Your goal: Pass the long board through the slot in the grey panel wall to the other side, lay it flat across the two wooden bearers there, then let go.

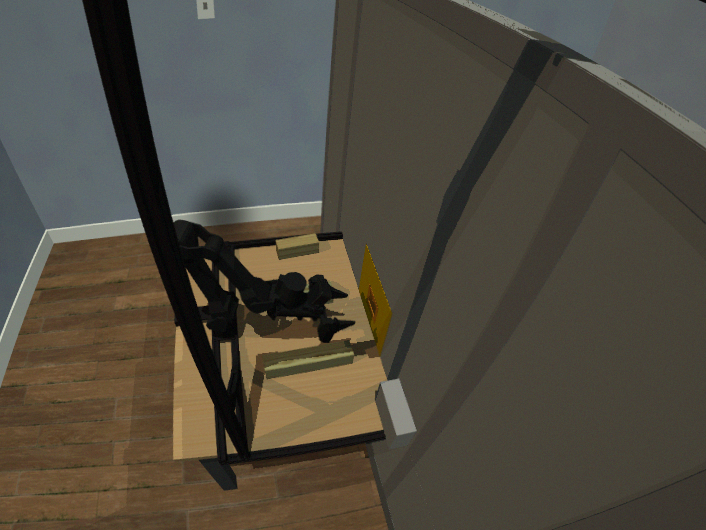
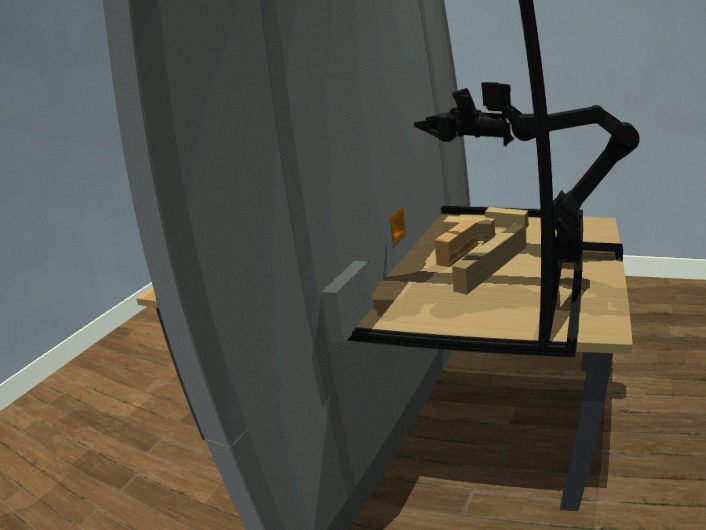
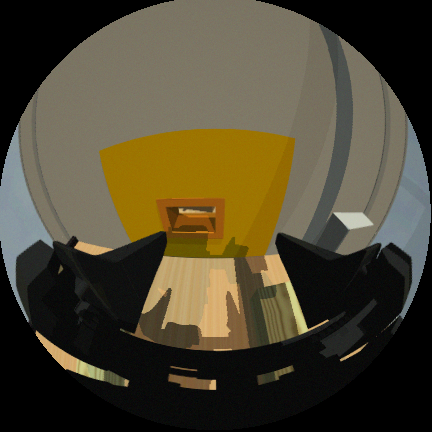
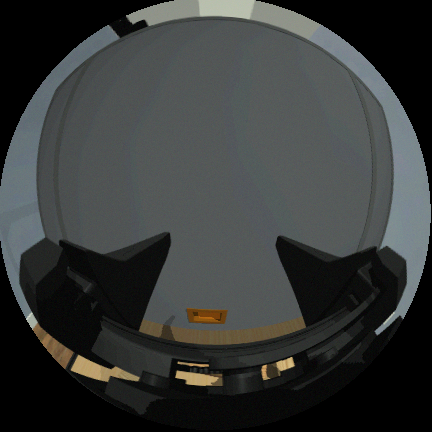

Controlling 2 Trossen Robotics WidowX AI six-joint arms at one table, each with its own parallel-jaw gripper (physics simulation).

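Frame: origin at the left arm's base, x right, y up, z back, level; metres.
Seen in the pictures: left gripper, fingertip midpoint: (image 1: 351,309) (image 3: 222,238); right gripper, fingertip midpoint: (image 2: 420,121) (image 4: 225,240); left arm's base, link origin: (image 1: 224,331); right arm's base, link origin: (image 2: 568,257).
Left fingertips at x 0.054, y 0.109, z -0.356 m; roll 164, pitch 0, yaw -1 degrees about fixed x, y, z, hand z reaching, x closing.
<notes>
Pixels of each thing's top centre, then the offset from my left fingertips to it. "spot": a spot on its surface instead.
- orange-framed slot, surface spot: (image 3: 220,215) spot: dx +0.002, dy -0.032, dz -0.074 m
- short pale block, top centre: (image 1: 297,241) dx -0.371, dy -0.078, dz +0.096 m
- longer pale bar, top centre: (image 3: 297,371) (image 1: 308,355) dx +0.077, dy -0.081, dz +0.129 m
- reddish-brown piece, top centre: (image 2: 456,230) (image 4: 227,368) dx -0.085, dy -0.065, dz -0.262 m
- long tan beam, surface spot: (image 2: 467,279) spot: dx +0.131, dy -0.095, dz -0.339 m
- tan block, top centre: (image 2: 506,210) dx -0.324, dy -0.084, dz -0.357 m
The grey panel wall (image 1: 484,296) (image 2: 364,142) (image 3: 215,65) (image 4: 215,125) has an orange-framed slot (image 2: 392,231) (image 3: 220,215) (image 4: 190,316). My left gripper (image 1: 350,309) (image 3: 222,238) is open and empty, in front of the yellow panel (image 1: 364,273) (image 3: 200,170). On its side, a short pale block (image 1: 297,248) and a longer pale bar (image 1: 310,363) (image 3: 282,310) lie on the table. My right gripper (image 2: 419,124) (image 4: 225,240) is open and empty, high above the table. Below it lie a reddish-brown piece (image 2: 449,251), a long tan beam (image 2: 467,279) and a tan block (image 2: 507,217). I cannot tell which is the long board.
A pale box (image 1: 396,407) (image 2: 347,296) (image 3: 352,221) sits against the wall beside the table edge. Black rails (image 1: 319,446) (image 2: 456,342) edge the tables, and dark upright posts (image 1: 148,182) (image 2: 541,171) stand by the arms. My left arm hides part of its table.
</notes>
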